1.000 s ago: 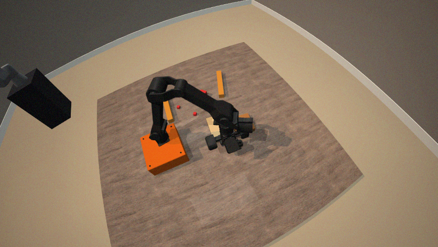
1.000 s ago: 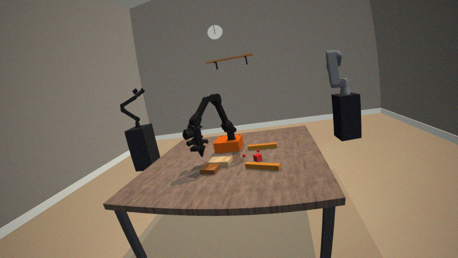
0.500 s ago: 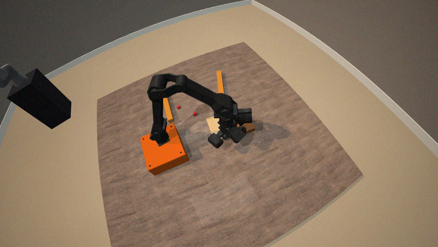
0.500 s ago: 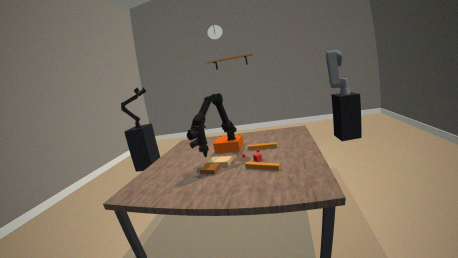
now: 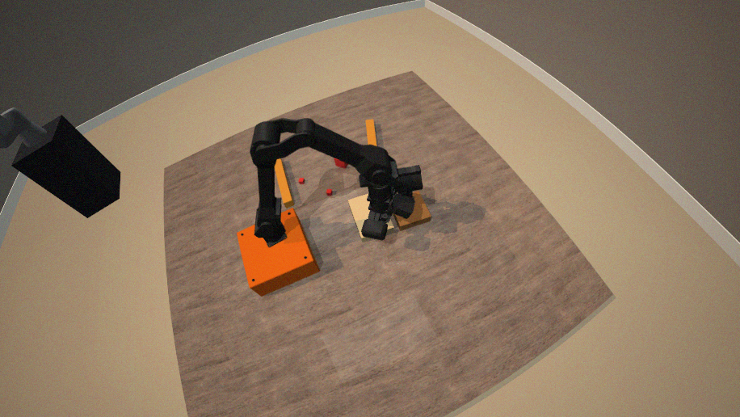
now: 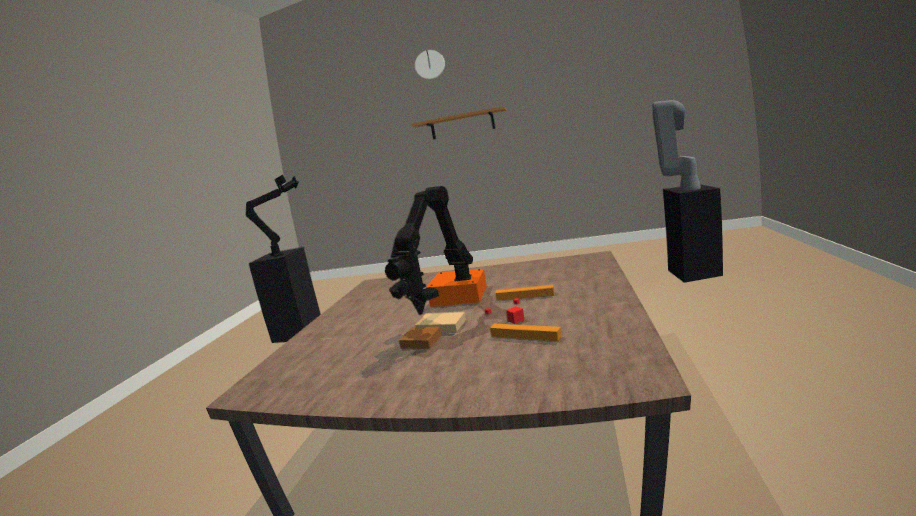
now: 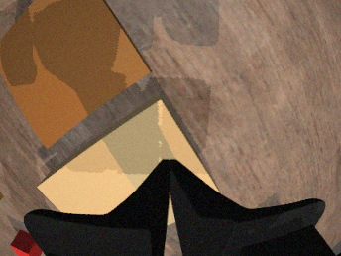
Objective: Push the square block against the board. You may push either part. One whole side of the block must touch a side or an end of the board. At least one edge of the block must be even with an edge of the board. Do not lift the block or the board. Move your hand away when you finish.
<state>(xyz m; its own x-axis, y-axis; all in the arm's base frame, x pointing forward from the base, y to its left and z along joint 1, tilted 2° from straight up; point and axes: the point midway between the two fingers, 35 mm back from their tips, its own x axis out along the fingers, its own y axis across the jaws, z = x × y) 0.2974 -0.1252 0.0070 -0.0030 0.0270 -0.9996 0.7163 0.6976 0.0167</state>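
Now: gripper tip 6 cm to the right of the board, 4 cm above it and 1 cm past it. Round my gripper tip: brown square block (11 cm ahead, 4 cm below, 1 cm to the left).
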